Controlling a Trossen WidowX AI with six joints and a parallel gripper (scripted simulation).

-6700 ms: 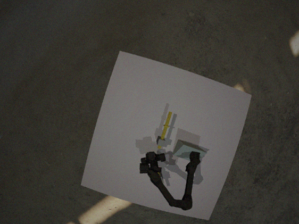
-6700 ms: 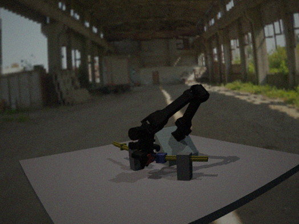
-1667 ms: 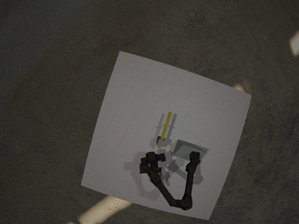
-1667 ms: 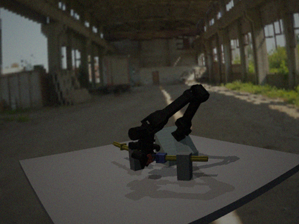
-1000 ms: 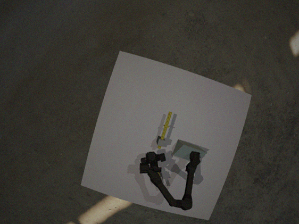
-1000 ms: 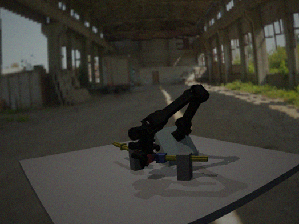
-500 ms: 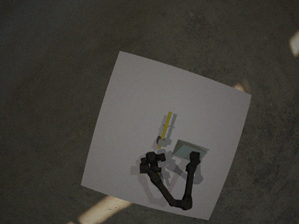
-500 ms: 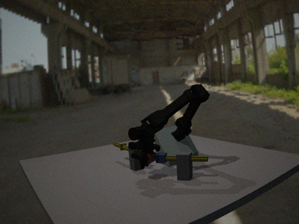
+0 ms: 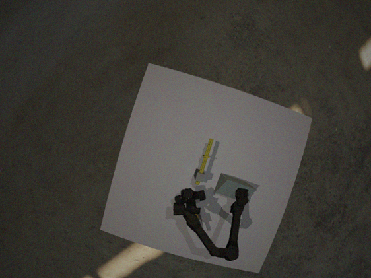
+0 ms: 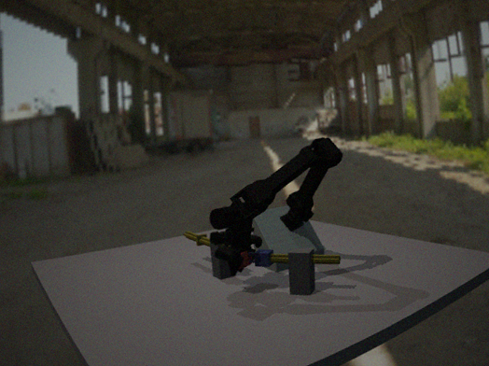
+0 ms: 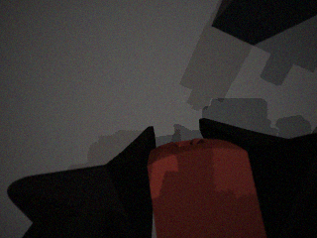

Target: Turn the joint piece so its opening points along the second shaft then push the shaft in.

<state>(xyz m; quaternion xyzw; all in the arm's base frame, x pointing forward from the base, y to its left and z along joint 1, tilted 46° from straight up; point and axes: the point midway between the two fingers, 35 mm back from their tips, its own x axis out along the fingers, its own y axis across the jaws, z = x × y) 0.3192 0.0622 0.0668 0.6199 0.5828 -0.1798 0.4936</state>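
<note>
My gripper tip is now 1 cm past the red joint piece, 2 cm to the right of it and 4 cm below it.
</note>
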